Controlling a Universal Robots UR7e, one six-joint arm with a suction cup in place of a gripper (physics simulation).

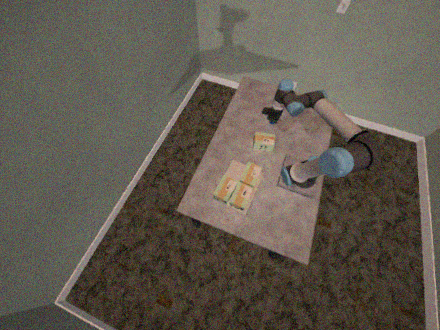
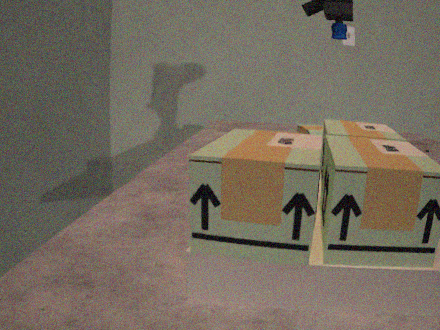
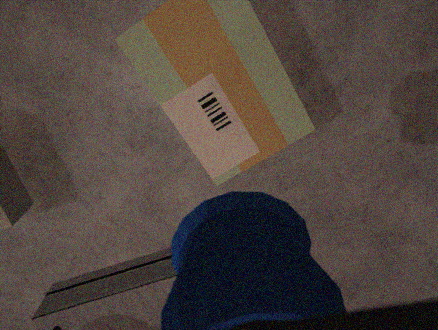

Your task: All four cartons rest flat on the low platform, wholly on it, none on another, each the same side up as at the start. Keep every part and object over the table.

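Three cartons stand top up on the low platform: a front left carton, a front right carton and one behind it. The front left one sits at the platform's edge; I cannot tell whether it overhangs. The fourth carton lies flat on the table, apart from the platform, label and tape up. My blue suction cup is off and holds nothing, in the air beyond the fourth carton.
The arm's base stands on a grey mounting plate at the right side of the table. The arm reaches from there over the table's far part. Walls stand beyond the table's far end.
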